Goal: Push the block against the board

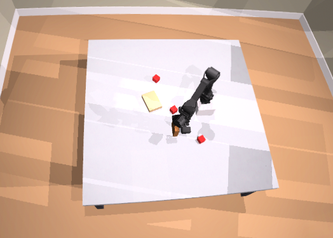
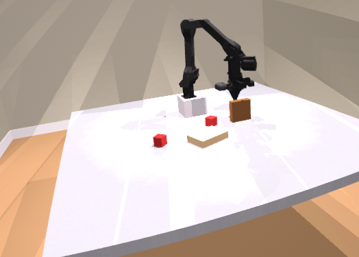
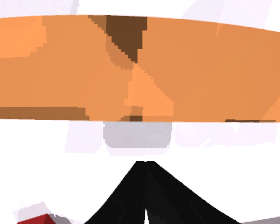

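Now: the orange square block 50 mm ahead of my gripper tip and 30 mm below it. Also, from my gripper tip: tan board (170 mm ahead, 240 mm to the right, 60 mm below).
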